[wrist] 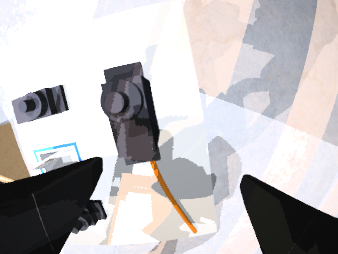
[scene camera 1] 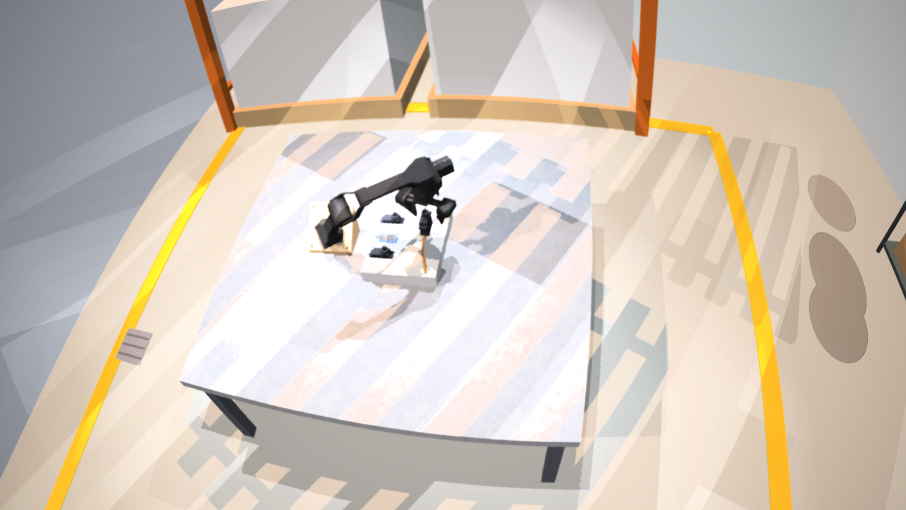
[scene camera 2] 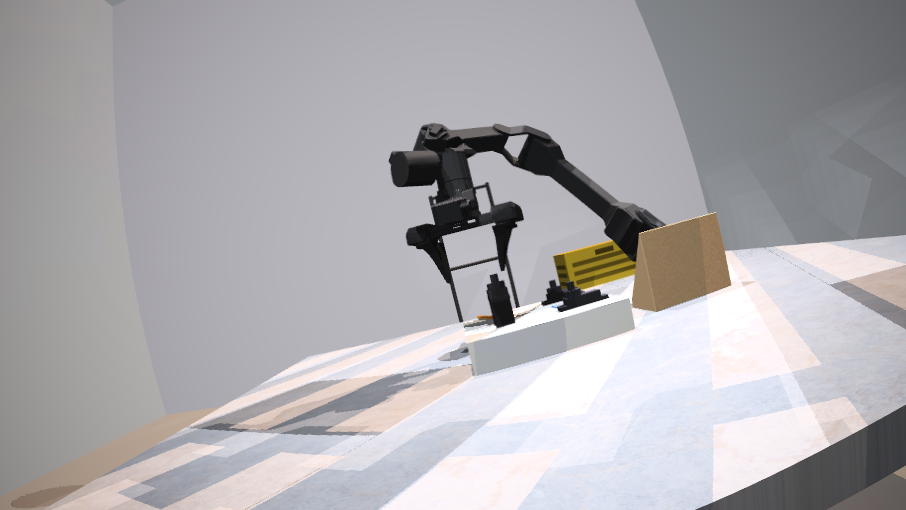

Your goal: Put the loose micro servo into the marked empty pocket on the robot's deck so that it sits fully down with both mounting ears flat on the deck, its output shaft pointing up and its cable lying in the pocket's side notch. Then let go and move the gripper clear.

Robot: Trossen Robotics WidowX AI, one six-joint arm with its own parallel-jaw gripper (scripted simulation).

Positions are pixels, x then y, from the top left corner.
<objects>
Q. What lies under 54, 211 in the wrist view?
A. My gripper.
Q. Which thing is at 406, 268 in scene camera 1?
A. A white deck block.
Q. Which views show my gripper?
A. The wrist view, scene camera 1 and scene camera 2: all of them.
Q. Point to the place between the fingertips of my gripper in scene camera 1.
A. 429, 220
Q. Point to a micro servo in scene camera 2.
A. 499, 299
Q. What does my gripper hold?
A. Nothing.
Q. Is my gripper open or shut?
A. Open.
</objects>
